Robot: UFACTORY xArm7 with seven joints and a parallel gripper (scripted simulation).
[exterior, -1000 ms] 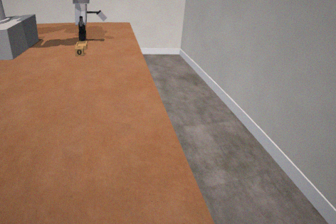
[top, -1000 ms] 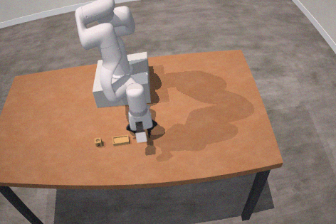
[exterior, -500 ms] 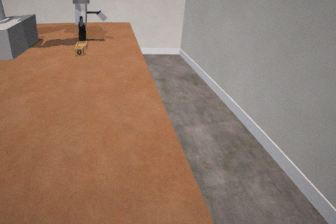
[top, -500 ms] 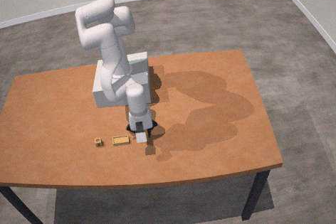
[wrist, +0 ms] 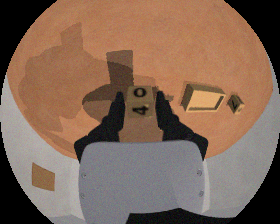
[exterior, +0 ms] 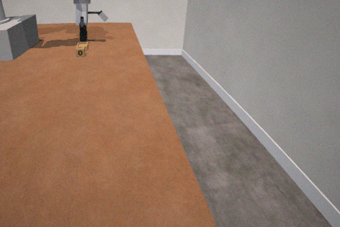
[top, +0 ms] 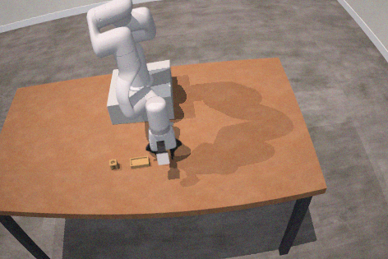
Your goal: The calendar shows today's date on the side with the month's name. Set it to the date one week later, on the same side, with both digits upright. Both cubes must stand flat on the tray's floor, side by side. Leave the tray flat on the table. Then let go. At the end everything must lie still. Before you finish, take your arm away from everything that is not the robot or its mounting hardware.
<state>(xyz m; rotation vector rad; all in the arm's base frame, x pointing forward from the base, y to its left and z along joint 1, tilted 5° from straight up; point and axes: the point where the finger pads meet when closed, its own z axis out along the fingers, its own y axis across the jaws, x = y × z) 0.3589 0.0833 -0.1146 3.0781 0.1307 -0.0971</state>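
Right now the wooden tray is 10 mm ahead of my hand, 110 mm to the right of it and 20 mm below it.
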